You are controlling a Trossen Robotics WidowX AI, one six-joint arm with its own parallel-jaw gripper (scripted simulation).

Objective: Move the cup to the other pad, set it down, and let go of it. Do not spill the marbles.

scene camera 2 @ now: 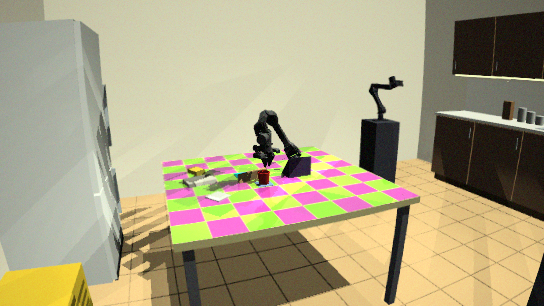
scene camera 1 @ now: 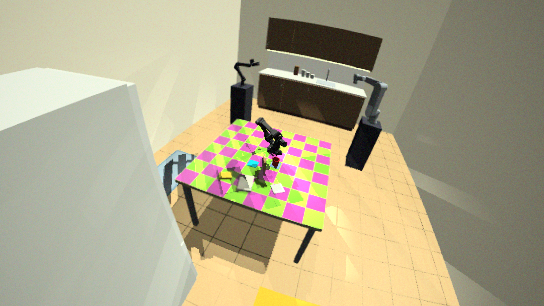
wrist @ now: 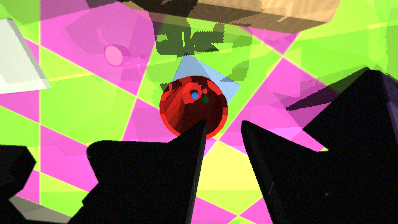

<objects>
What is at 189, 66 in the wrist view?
A light blue pad.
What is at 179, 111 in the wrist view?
A red cup.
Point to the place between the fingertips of my gripper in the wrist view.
223, 124
</objects>
